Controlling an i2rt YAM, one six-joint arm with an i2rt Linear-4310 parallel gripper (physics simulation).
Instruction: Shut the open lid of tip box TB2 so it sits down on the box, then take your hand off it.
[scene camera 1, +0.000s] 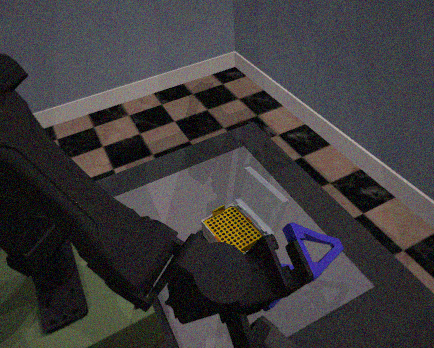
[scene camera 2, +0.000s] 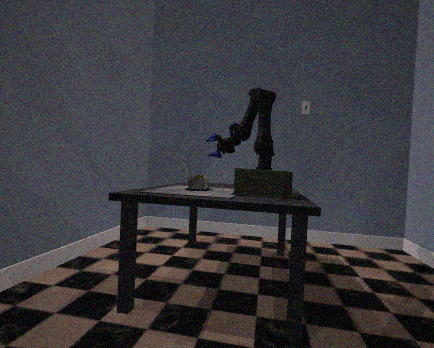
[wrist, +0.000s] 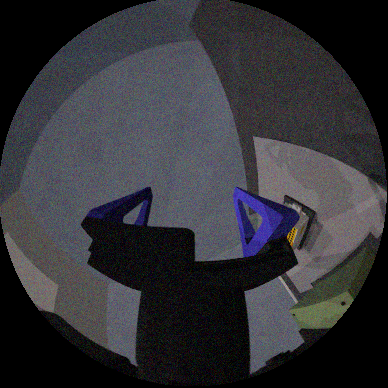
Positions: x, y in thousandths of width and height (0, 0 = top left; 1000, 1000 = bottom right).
Note:
The gripper (scene camera 1: 741, 743) is open, holding nothing. Also in view: a yellow perforated insert (scene camera 1: 529, 648). Further things: a lid (scene camera 1: 614, 591).
The gripper also shows in the wrist view (wrist: 496, 494).

